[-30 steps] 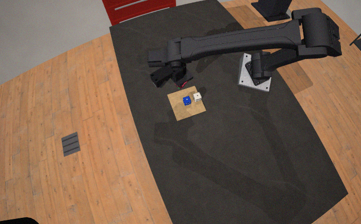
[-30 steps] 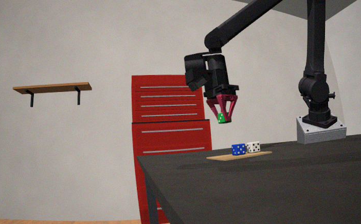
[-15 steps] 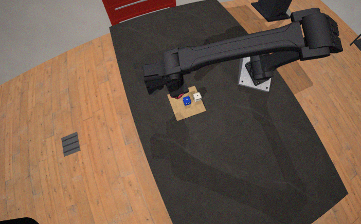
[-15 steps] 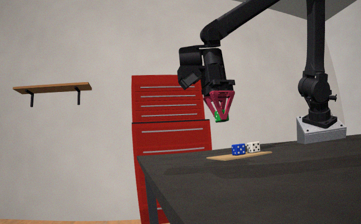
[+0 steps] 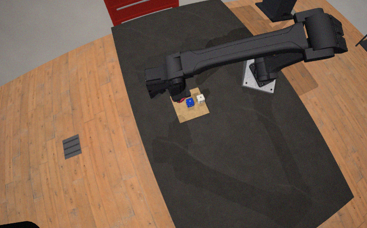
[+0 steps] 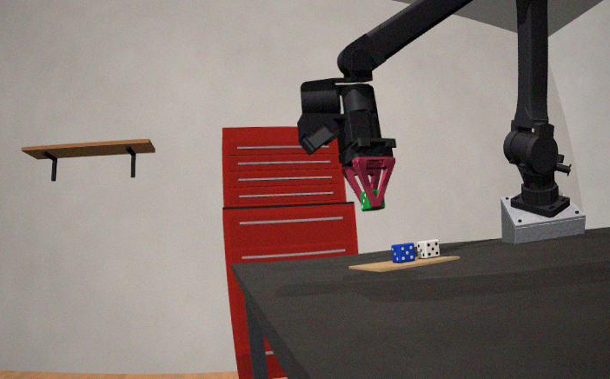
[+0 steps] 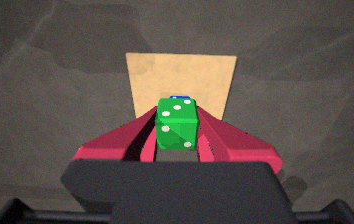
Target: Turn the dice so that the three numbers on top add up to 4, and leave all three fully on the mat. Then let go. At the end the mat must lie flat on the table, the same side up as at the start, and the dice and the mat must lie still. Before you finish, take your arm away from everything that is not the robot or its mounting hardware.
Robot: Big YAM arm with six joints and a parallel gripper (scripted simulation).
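Right now my hand is 8 cm above the blue die and 5 cm past it. Round my hand: white die: 10 cm behind, 8 cm below; green die: right at my hand; tan mat: 10 cm below, 5 cm behind.
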